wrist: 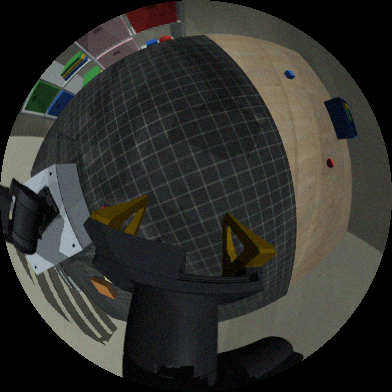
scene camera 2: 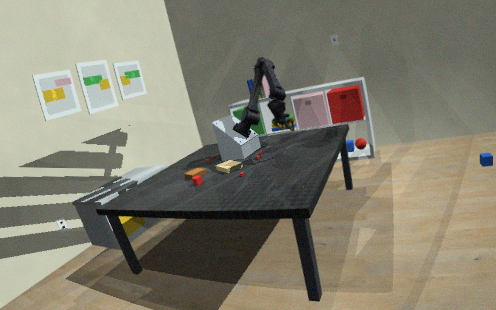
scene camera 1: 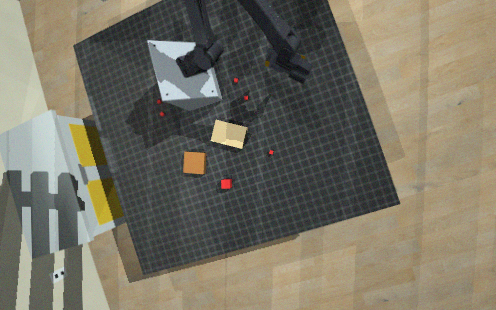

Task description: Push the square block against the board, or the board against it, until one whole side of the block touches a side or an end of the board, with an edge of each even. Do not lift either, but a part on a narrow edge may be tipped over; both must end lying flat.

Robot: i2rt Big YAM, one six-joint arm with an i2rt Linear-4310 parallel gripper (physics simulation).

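Places are measured from the arm's base along level axes (x back, y right, z up), in centimetres.
Pixels of known places: gripper, between the fingertips: (wrist: 186, 207) (scene camera 2: 288, 130); arm's base, origin of its link: (wrist: 41, 211) (scene camera 2: 241, 131) (scene camera 1: 191, 65).
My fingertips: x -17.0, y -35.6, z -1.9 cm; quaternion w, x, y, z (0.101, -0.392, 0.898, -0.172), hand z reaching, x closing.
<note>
For each thing: its middle in the pictures, then the offset to it from my fingertips. Level surfaces: height alone.
- orange square block, middle of its body: (scene camera 1: 195, 162) (wrist: 103, 287) (scene camera 2: 195, 173) dx -18.9, dy +58.0, dz -12.1 cm
- pale tan board, middle of its body: (scene camera 1: 229, 134) (scene camera 2: 229, 166) dx -14.3, dy +36.7, dz -12.1 cm
- red cube, middle of its body: (scene camera 1: 226, 183) (scene camera 2: 197, 180) dx -34.6, dy +48.0, dz -11.6 cm
- table, height of its surface: dz -13.6 cm
The orange square block (scene camera 1: 194, 163) (scene camera 2: 195, 173) lies flat on the dark table. The pale tan board (scene camera 1: 229, 134) (scene camera 2: 229, 166) lies flat near it, towards the arm's base, with a gap between them and turned at a different angle. In the wrist view the orange block (wrist: 104, 287) shows at the lower left; the board is almost wholly hidden behind the gripper body. My gripper (scene camera 1: 285, 60) (scene camera 2: 284, 124) (wrist: 186, 207) is open and empty, raised above the table, well away from both parts, beyond the board.
A red cube (scene camera 1: 226, 184) (scene camera 2: 198, 180) lies near the orange block. Several tiny red cubes lie scattered, one (scene camera 1: 271, 152) (scene camera 2: 242, 174) beside the board. The grey pedestal (scene camera 1: 172, 70) (scene camera 2: 229, 142) (wrist: 75, 200) carries the arm. The table (scene camera 1: 300, 175) (scene camera 2: 260, 192) ends at its dark edges.
</note>
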